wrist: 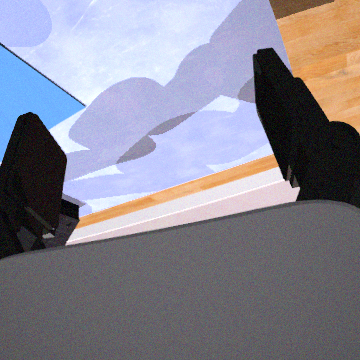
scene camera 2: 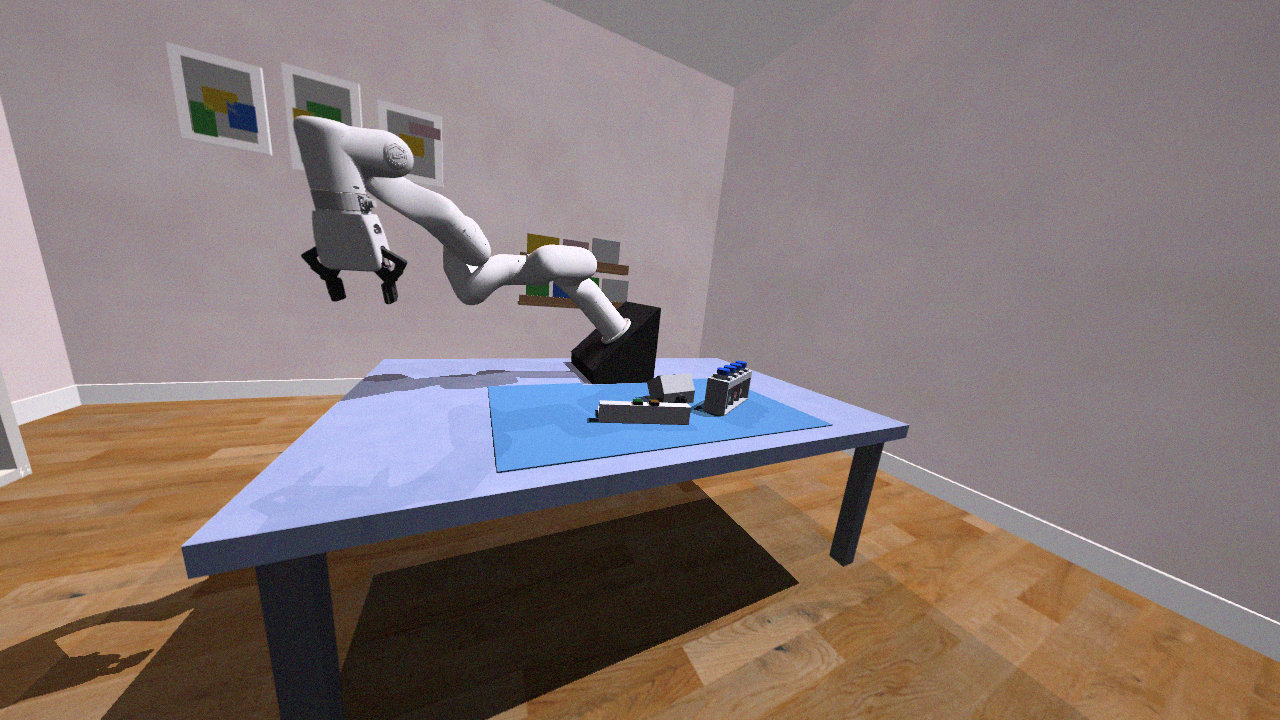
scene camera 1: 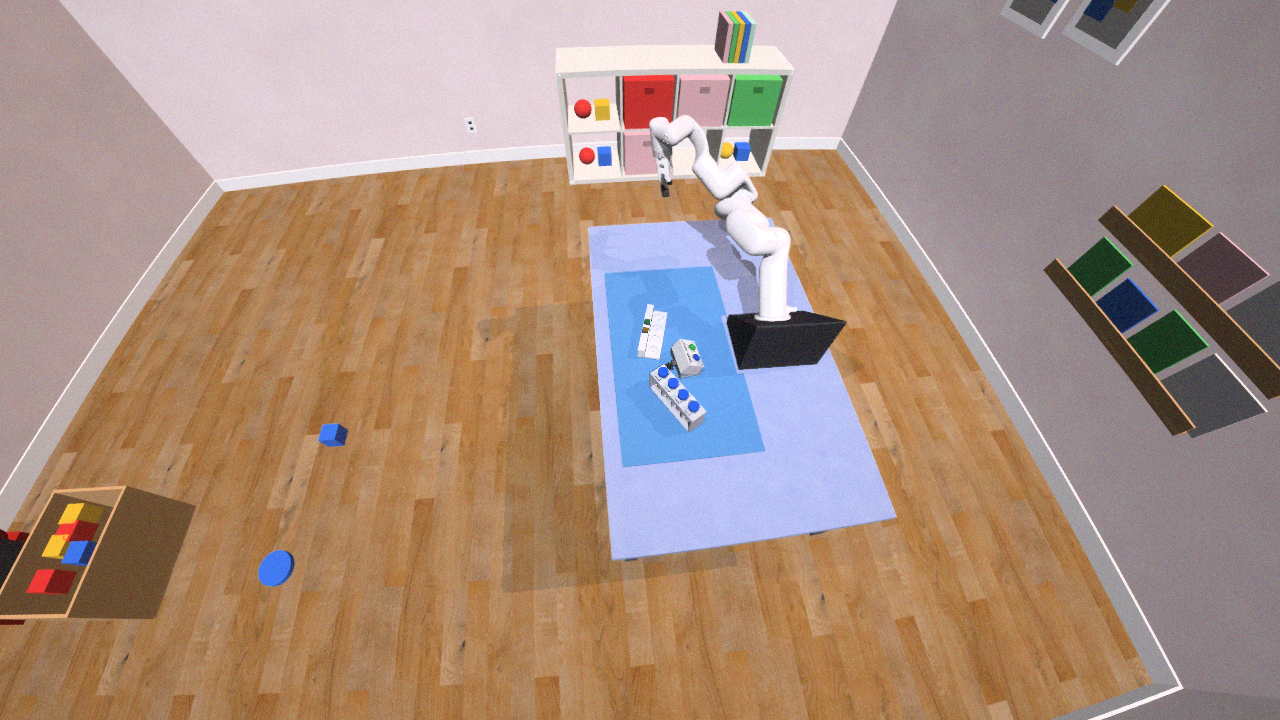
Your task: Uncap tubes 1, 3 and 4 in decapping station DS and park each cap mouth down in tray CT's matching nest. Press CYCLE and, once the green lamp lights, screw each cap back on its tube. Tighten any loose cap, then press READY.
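Seen in the pictures: gripper, fingertip midpoint: [wrist: 146, 104] [scene camera 2: 365, 301] [scene camera 1: 667, 190]; arm's base, origin of the base link: [scene camera 2: 616, 331] [scene camera 1: 772, 318].
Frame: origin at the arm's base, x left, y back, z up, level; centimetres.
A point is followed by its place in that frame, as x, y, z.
The decapping station [scene camera 1: 677, 399] [scene camera 2: 728, 391] @[12.6, -43.5, -10.1] is a grey-white block on the blue mat [scene camera 1: 644, 443] @[28.3, -53.9, -15.6] [scene camera 2: 537, 447] @[-41.7, -45.6, -15.6], with several blue caps in a row on top. Tube numbers cannot be read. The cap tray [scene camera 1: 652, 333] @[-13.5, -39.8, -14.6] [scene camera 2: 643, 412] @[-15.8, -43.0, -12.9] is a low white block with small green and brown marks along one side; no blue cap shows on it. The control box [scene camera 1: 687, 357] @[4.3, -32.3, -7.5] [scene camera 2: 671, 387] @[-0.9, -34.6, -10.5] has a green and a blue round part on its sloped face; which is lamp or button cannot be told. My gripper [scene camera 1: 665, 190] @[-68.1, -19.3, 8.2] [scene camera 2: 362, 293] @[-68.1, -19.3, 8.2] [wrist: 146, 104] @[-68.1, -19.3, 8.2] is open and empty, high above the table's far end in scene camera 1, away from all three.
The lavender table [scene camera 1: 751, 501] @[55.0, -26.3, -16.0] [scene camera 2: 402, 492] @[-62.5, -51.0, -15.9] carries the mat and the black arm base [scene camera 1: 783, 342] @[11.0, -0.9, 0.7] [scene camera 2: 631, 349] @[-0.4, -11.3, -4.2]. A white cube shelf [scene camera 1: 671, 60] with coloured bins stands behind the gripper in scene camera 1. A blue cube [scene camera 1: 332, 435], a blue disc [scene camera 1: 275, 567] and a toy box [scene camera 1: 147, 555] are on the floor.
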